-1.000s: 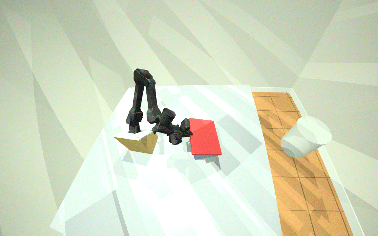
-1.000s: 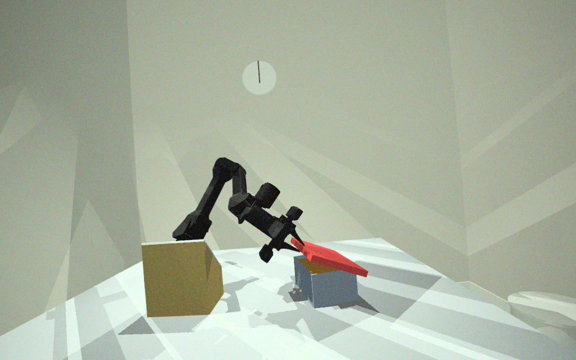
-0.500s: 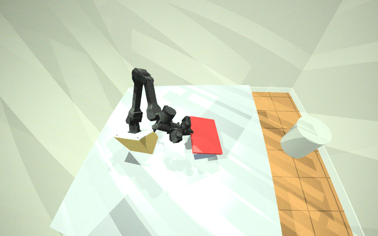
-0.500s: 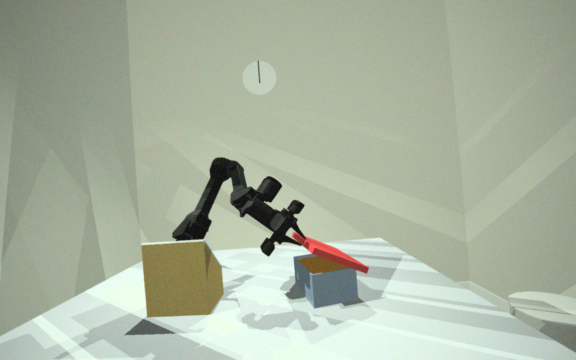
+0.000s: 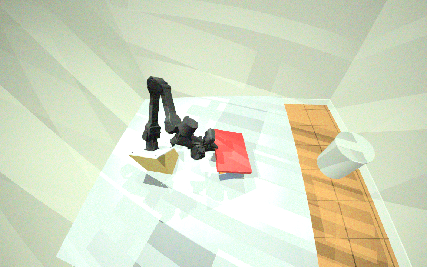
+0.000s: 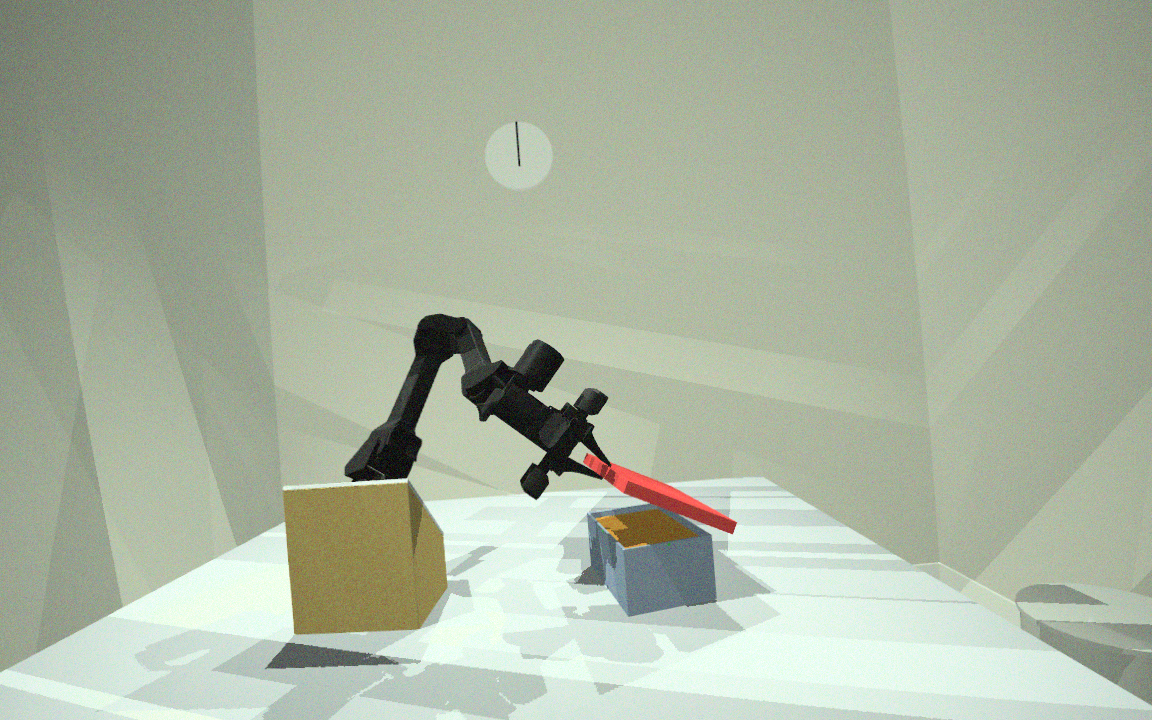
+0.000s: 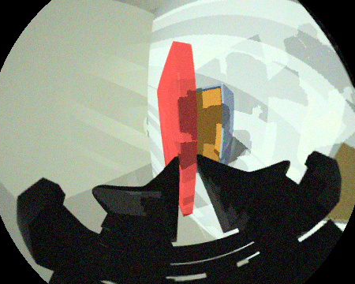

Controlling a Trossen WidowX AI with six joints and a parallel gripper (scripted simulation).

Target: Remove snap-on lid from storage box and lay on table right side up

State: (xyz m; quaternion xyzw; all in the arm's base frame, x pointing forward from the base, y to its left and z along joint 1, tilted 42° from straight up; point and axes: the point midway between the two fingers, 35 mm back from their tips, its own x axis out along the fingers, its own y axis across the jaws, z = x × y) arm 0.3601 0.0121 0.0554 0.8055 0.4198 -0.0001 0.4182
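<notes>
The red lid lies 7 cm ahead of my gripper tip, 2 cm to the left of it and 3 cm below it. From my gripper tip the other things lie so: storage box: 5 cm ahead, 2 cm to the left, 13 cm below.
</notes>
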